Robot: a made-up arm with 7 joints.
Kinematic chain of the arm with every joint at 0, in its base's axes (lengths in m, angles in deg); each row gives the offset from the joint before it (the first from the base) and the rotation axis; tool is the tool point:
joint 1: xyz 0 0 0.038 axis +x
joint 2: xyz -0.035 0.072 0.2 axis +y
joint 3: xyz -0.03 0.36 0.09 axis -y
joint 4: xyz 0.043 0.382 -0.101 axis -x
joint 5: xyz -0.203 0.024 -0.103 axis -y
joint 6: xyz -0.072 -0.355 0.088 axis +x
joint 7: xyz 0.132 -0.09 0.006 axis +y
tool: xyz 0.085 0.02 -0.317
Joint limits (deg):
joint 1: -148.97..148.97
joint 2: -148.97..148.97
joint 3: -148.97..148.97
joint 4: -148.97..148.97
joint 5: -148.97..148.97
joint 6: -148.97..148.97
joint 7: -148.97..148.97
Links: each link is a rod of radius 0.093 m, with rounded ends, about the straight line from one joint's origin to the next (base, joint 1, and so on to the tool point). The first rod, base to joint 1, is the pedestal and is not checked.
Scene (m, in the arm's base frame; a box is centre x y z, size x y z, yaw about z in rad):
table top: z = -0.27
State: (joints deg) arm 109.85 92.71 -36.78 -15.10 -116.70 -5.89 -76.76
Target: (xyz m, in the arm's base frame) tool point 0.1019 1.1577 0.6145
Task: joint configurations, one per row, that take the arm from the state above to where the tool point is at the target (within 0.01 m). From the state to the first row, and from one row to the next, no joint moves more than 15 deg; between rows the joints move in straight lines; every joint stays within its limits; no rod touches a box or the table.
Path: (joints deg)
1: 95.30 95.43 -38.33 -18.21 -116.44 -6.24 -77.01
2: 80.75 98.14 -39.88 -21.33 -116.17 -6.59 -77.25
3: 66.21 100.86 -41.43 -24.44 -115.91 -6.94 -77.50
4: 51.66 103.58 -42.98 -27.55 -115.64 -7.29 -77.75
5: 37.11 106.29 -44.54 -30.67 -115.38 -7.64 -78.00
6: 22.56 109.01 -46.09 -33.78 -115.11 -7.99 -78.24
7: 8.01 111.72 -47.64 -36.89 -114.85 -8.34 -78.49
8: -6.53 114.44 -49.19 -40.01 -114.58 -8.69 -78.74
9: -21.08 117.16 -50.74 -43.12 -114.32 -9.04 -78.98

